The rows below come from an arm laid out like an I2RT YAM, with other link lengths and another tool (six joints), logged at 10 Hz.
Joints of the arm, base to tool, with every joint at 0 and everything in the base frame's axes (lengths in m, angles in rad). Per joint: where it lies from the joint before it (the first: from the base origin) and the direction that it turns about. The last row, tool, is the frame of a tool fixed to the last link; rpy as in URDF.
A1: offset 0 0 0.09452 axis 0 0 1
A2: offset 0.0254 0.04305 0.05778 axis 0 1 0
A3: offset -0.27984 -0.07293 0 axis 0 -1 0
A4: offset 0.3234 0.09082 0.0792 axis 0 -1 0
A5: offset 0.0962 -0.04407 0.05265 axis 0 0 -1
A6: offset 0.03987 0 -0.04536 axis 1 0 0
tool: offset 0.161 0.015 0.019 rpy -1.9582 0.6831 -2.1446
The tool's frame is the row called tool.
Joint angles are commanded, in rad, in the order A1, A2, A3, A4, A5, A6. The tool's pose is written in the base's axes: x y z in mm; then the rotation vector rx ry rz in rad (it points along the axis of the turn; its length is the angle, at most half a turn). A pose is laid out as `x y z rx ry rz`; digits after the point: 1 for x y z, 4 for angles.
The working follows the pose.
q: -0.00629, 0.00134, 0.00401, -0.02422, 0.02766, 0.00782
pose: 366.8 23.9 252.7 -0.4831 1.9161 -0.8088
Where each joint sits with the arm in this pose, in the base's axes (m; each line is computed from the numbers above, not from the rounded line before):
A1: 0.0000 0.0000 0.0945
A2: 0.0257 0.0429 0.1523
A3: -0.2546 -0.0283 0.1527
A4: 0.0691 0.0605 0.2327
A5: 0.1662 0.0158 0.2833
A6: 0.2050 0.0145 0.2371
the tool: 0.3668 0.0239 0.2527

